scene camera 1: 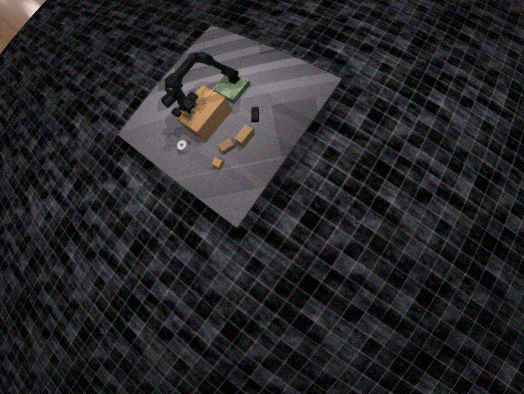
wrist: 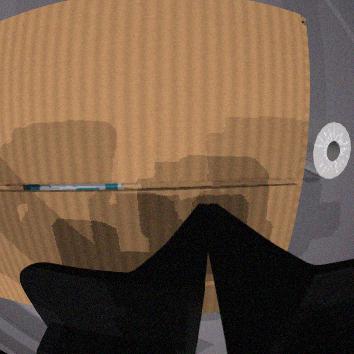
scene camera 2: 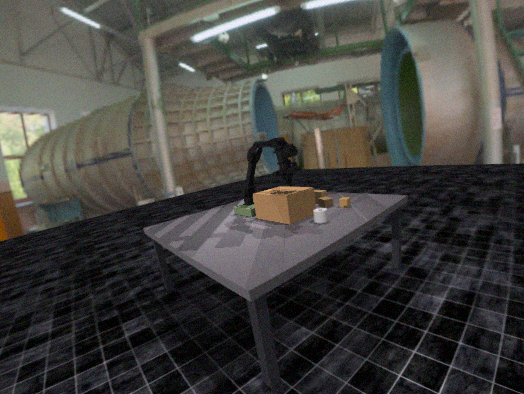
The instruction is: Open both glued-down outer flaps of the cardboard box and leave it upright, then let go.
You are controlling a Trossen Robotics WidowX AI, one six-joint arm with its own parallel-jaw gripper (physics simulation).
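Note:
The cardboard box stands upright on the table. Its two outer flaps lie flat and closed, meeting at a narrow straight seam that crosses the wrist view. A thin teal and white strip shows along the left part of that seam; whether it lies on or under the flaps I cannot tell. My gripper is shut and empty, above the box top near the seam. In the scene camera 2 view the gripper points down over the box. Whether the fingertips touch the cardboard I cannot tell.
A white ring-shaped roll stands beside the box. A green base plate lies under the arm's base. Small cardboard blocks and a black block lie on the table.

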